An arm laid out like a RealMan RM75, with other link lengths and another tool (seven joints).
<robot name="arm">
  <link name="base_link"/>
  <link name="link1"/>
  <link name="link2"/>
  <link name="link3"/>
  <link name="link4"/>
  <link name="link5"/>
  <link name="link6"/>
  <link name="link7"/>
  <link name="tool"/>
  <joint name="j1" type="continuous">
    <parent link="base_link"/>
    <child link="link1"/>
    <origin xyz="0 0 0.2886" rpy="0 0 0"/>
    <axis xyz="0 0 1"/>
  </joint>
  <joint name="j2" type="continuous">
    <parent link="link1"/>
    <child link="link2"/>
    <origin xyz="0 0 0" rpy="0 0 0"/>
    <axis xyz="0 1 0"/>
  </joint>
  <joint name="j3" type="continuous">
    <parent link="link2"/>
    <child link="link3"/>
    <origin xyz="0 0 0.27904" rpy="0 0 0"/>
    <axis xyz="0 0 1"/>
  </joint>
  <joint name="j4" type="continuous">
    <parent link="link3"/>
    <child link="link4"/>
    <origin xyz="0 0 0" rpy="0 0 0"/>
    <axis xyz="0 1 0"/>
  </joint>
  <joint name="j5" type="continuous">
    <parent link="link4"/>
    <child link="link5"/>
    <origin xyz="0 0 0.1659" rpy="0 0 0"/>
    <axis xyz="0 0 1"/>
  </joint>
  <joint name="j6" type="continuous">
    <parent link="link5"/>
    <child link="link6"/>
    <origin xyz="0 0 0" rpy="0 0 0"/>
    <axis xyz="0 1 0"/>
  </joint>
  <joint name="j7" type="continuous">
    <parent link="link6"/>
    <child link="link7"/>
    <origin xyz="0 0 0.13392" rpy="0 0 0"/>
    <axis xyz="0 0 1"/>
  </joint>
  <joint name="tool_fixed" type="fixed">
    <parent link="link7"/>
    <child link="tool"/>
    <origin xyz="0.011 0.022 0.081" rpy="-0.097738 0 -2.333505"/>
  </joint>
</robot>
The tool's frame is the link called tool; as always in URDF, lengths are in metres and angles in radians. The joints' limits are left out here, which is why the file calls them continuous.
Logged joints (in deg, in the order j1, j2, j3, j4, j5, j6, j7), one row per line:
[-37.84 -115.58 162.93 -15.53 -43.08 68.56 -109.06]
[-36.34 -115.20 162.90 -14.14 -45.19 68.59 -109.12]
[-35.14 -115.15 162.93 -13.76 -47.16 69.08 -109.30]
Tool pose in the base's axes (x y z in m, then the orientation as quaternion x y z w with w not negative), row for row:
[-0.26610 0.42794 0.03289 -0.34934 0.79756 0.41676 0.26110]
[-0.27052 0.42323 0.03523 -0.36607 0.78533 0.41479 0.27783]
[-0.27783 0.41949 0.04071 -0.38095 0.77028 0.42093 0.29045]
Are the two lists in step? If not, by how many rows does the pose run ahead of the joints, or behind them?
The pose runs 1 row behind the joints: the pose in row i belongs to the joints in row i - 1.
